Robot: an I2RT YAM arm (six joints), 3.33 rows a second.
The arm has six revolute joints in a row. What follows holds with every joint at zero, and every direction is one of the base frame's.
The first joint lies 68 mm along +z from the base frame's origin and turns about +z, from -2.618 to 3.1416 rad.
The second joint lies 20 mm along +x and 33.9 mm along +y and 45.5 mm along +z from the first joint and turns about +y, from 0 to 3.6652 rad.
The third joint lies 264 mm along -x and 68.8 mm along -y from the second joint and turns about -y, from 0 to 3.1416 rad.
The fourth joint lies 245 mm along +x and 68.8 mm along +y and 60 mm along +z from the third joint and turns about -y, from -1.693 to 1.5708 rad.
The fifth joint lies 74 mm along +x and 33.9 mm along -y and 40.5 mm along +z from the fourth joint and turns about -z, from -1.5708 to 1.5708 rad.
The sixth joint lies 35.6 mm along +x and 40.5 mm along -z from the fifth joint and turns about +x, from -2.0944 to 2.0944 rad.
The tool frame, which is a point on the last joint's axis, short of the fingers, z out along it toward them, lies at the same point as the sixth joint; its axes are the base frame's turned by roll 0, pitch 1.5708 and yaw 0 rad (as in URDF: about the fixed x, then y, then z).
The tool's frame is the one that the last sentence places.
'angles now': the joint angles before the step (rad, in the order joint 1, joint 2, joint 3, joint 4, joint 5, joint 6). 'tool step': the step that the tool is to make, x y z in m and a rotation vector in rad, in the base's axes. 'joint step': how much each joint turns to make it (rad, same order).
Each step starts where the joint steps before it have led.
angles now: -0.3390, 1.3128, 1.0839, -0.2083, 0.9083, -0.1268
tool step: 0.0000, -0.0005, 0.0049, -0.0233, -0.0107, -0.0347
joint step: 0.0013, 0.0016, 0.0118, 0.0102, 0.0404, -0.0031
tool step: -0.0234, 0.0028, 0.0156, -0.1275, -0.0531, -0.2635
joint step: -0.0018, -0.0690, -0.0309, 0.0576, 0.2810, -0.0029
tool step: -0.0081, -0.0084, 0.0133, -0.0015, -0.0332, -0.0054
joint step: -0.0419, -0.0172, 0.0318, -0.0145, -0.0379, -0.0031
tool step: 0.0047, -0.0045, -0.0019, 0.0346, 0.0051, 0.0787
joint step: -0.0142, 0.0160, 0.0138, -0.0190, -0.0977, 0.0038
